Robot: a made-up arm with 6 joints. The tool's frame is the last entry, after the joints. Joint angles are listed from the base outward.
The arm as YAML. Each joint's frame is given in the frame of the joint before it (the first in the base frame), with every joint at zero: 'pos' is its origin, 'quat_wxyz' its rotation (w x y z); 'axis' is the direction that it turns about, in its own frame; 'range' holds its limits. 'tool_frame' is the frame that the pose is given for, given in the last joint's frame.
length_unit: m
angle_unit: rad
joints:
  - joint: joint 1
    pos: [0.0, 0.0, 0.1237]
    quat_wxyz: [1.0, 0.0, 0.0, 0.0]
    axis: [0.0, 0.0, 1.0]
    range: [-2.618, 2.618]
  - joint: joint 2
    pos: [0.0, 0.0, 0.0]
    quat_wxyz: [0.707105, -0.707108, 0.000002, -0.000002]
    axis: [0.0, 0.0, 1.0]
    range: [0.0, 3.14]
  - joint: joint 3
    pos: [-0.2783, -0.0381, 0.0]
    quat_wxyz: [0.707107, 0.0, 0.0, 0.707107]
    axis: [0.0, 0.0, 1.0]
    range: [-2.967, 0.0]
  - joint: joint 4
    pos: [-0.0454, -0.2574, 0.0]
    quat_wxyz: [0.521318, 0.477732, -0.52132, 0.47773]
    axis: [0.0, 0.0, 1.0]
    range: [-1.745, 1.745]
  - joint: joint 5
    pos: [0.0, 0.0, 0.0]
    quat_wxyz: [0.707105, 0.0, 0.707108, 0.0]
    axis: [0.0, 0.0, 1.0]
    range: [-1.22, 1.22]
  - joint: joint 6
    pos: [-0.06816, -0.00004, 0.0]
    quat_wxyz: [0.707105, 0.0, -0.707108, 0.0]
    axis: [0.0, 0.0, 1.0]
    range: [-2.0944, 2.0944]
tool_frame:
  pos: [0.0, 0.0, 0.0]
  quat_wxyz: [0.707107, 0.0, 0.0, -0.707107]
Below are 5 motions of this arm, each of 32 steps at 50 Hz.
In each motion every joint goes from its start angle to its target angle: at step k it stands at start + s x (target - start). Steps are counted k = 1, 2, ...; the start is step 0. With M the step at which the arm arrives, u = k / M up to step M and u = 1 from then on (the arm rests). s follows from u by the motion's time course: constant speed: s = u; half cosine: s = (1 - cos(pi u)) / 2; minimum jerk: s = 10 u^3 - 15 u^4 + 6 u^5.
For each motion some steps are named. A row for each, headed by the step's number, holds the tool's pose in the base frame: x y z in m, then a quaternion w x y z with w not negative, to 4 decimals.
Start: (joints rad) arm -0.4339 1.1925 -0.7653 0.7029 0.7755 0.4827
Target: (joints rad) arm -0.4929 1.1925 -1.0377 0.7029 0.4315 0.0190
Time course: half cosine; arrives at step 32
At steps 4, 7, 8, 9, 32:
4: 0.2135 -0.0659 0.2837 0.2184 0.5642 0.7403 0.2932
7: 0.2162 -0.0692 0.2903 0.2453 0.5513 0.7436 0.2882
8: 0.2173 -0.0706 0.2932 0.2569 0.5455 0.7448 0.2858
9: 0.2185 -0.0722 0.2964 0.2697 0.5392 0.7460 0.2828
32: 0.2327 -0.1040 0.3757 0.5325 0.3934 0.7315 0.1630

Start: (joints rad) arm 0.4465 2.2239 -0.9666 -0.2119 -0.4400 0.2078
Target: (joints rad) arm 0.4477 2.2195 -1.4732 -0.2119 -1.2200 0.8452
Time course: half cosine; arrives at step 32
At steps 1, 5, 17, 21, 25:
1: 0.3334 0.1664 0.0453 0.3848 -0.2123 0.8883 0.1331
5: 0.3419 0.1711 0.0528 0.4130 -0.1947 0.8766 0.1520
17: 0.3991 0.2035 0.1319 0.6049 -0.0659 0.7153 0.3436
21: 0.4123 0.2113 0.1664 0.6499 -0.0332 0.6298 0.4241
25: 0.4193 0.2157 0.1948 0.6741 -0.0153 0.5532 0.4892

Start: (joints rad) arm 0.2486 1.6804 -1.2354 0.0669 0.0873 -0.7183
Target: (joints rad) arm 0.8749 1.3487 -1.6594 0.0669 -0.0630 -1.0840
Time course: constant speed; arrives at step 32
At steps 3, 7, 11, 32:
3: 0.3619 0.1152 0.3223 0.5593 -0.3930 0.7223 -0.1051
7: 0.3468 0.1410 0.3563 0.6058 -0.4190 0.6683 -0.1044
11: 0.3270 0.1638 0.3903 0.6504 -0.4383 0.6119 -0.1018
32: 0.1721 0.2056 0.5557 0.8477 -0.4264 0.3097 -0.0615

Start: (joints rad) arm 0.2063 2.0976 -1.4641 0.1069 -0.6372 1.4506
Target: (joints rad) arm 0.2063 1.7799 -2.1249 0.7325 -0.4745 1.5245
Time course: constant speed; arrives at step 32
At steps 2, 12, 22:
2: 0.4678 0.0919 0.2565 0.4958 0.4397 0.4886 0.5675
12: 0.4607 0.0837 0.3643 0.4960 0.4497 0.3464 0.6571
22: 0.4255 0.0712 0.4693 0.4572 0.4342 0.2077 0.7478

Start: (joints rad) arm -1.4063 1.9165 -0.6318 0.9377 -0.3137 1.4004
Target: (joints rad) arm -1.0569 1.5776 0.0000 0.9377 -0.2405 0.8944
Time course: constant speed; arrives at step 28
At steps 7, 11, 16, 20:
7: 0.0438 -0.2343 0.0819 0.2617 0.9434 -0.2039 -0.0048
11: 0.0483 -0.2071 0.0814 0.2390 0.9602 -0.1437 -0.0141
16: 0.0501 -0.1729 0.0807 0.2101 0.9751 -0.0669 -0.0249
20: 0.0485 -0.1455 0.0801 0.1867 0.9818 -0.0046 -0.0330

